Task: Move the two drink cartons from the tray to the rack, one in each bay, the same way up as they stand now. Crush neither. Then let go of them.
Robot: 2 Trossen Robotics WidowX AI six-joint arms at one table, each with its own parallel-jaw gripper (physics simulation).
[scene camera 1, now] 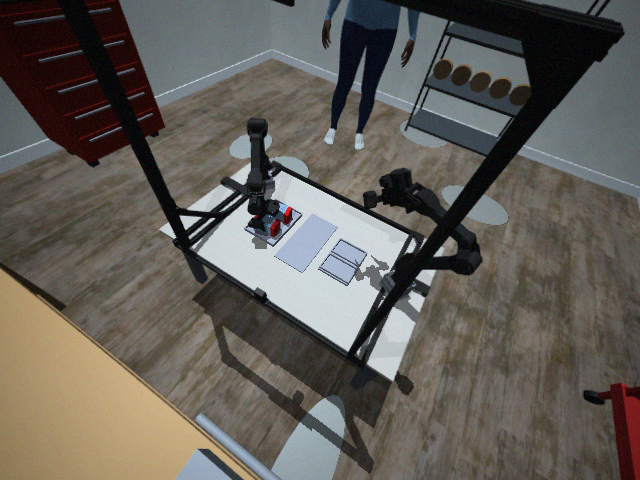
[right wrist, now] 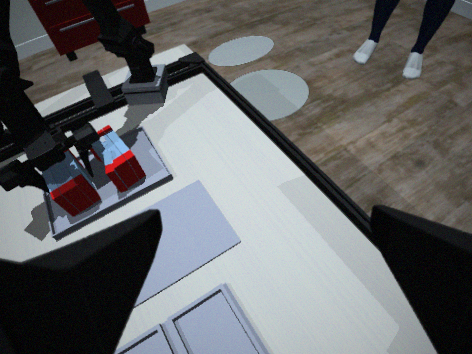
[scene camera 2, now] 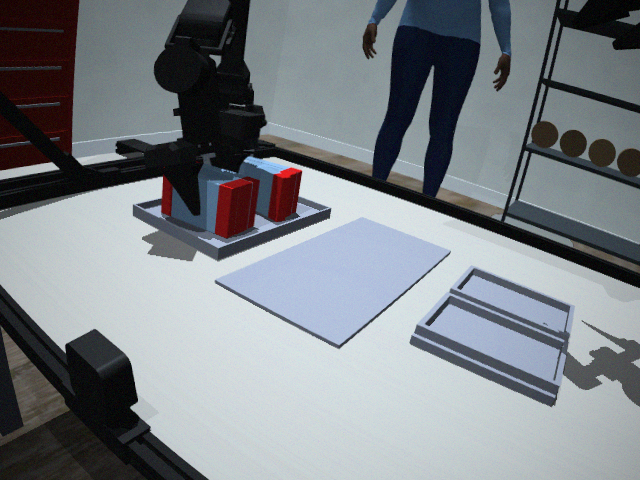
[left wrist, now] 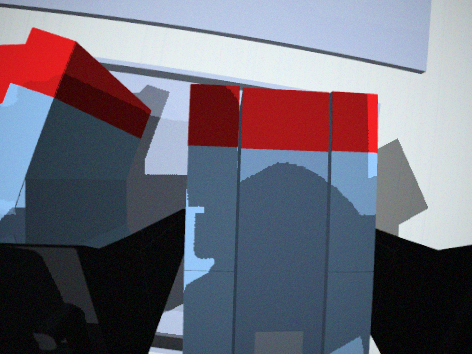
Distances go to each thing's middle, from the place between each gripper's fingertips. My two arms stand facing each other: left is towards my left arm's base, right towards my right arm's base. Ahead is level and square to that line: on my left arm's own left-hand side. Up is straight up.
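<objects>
Flat grey mat (scene camera 2: pixel 331 286): 16 cm behind my right hand, 17 cm to the left of it, 35 cm below it.
Relative to my left hand, the mat is 18 cm to the right, 10 cm ahead and 2 cm below.
</objects>
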